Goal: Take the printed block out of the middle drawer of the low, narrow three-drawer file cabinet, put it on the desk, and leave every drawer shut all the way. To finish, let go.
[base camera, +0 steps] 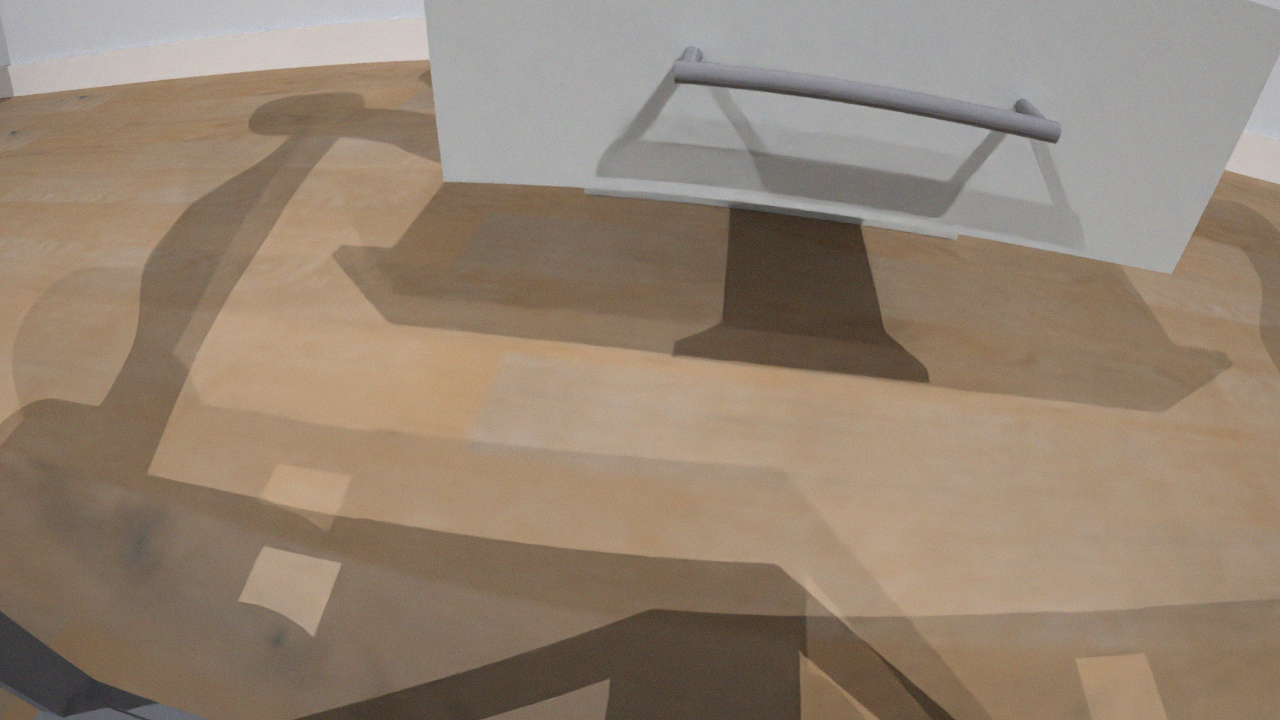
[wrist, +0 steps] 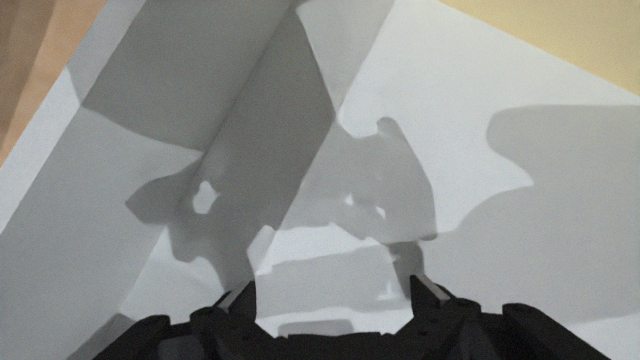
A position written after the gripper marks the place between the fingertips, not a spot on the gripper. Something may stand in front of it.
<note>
In view: the gripper (wrist: 332,295) and a grey drawer (base camera: 1101,136).
The grey drawer is seen too in the wrist view (wrist: 328,158).
</note>
